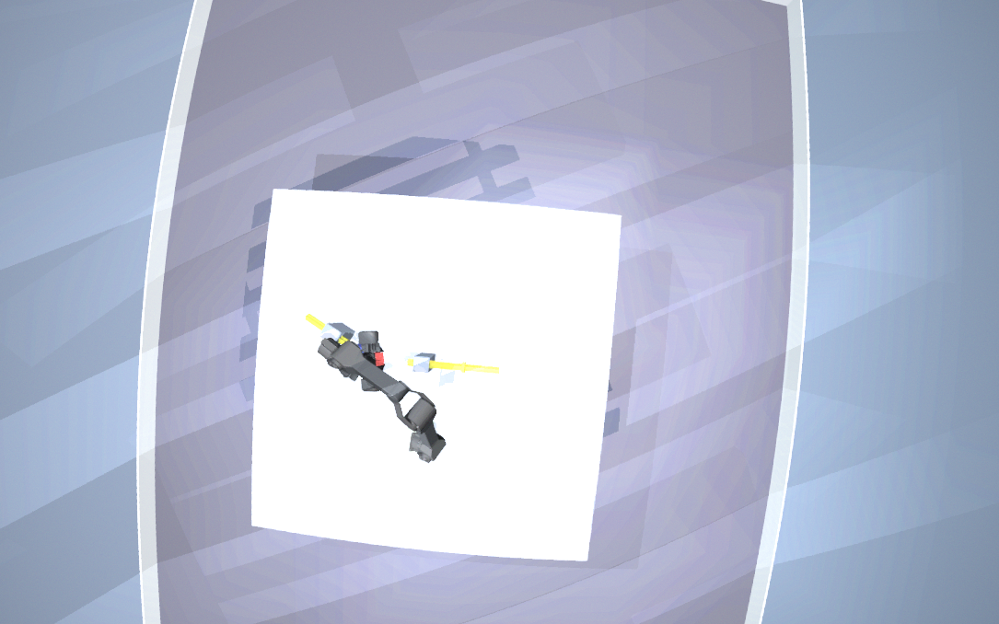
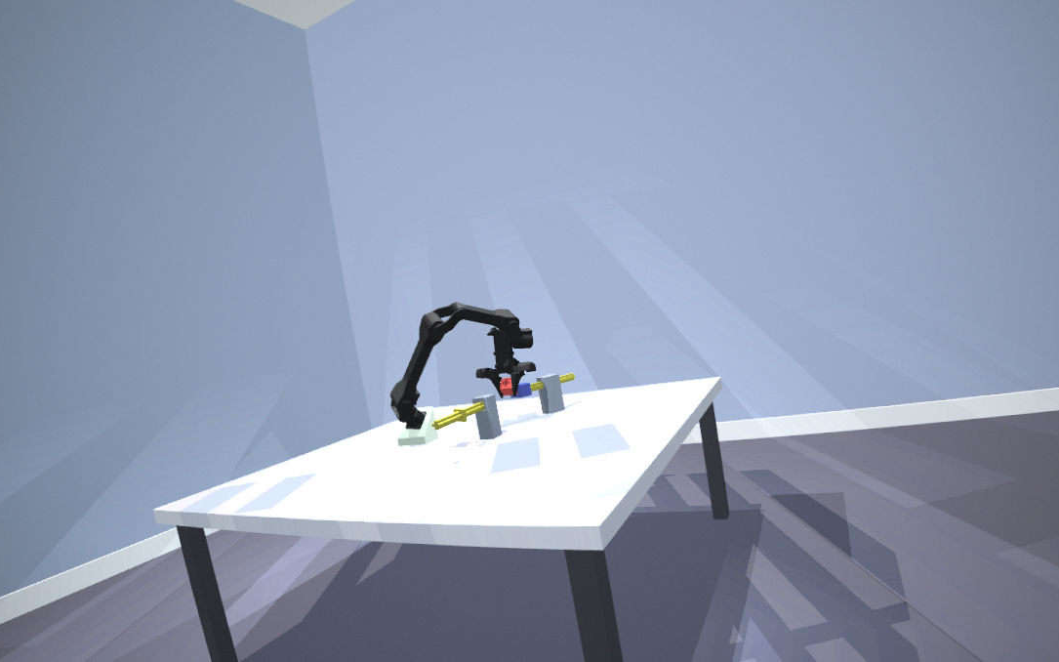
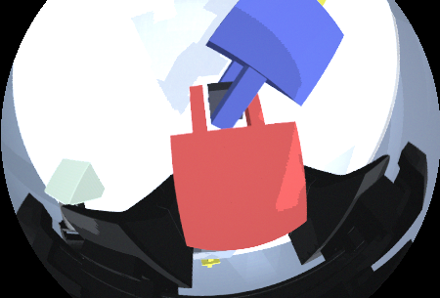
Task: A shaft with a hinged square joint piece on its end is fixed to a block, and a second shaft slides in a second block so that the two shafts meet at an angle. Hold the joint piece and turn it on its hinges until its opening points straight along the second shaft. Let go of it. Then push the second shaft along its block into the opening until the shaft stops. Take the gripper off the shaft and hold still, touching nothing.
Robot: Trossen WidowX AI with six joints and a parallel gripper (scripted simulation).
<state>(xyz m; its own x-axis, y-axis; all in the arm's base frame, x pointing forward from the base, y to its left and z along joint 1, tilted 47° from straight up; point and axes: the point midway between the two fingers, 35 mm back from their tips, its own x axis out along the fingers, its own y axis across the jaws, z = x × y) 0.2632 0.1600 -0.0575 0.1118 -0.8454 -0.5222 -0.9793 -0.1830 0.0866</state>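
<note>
The red square joint piece lies 20 mm to the left of my gripper tip and 30 mm above it.
</note>
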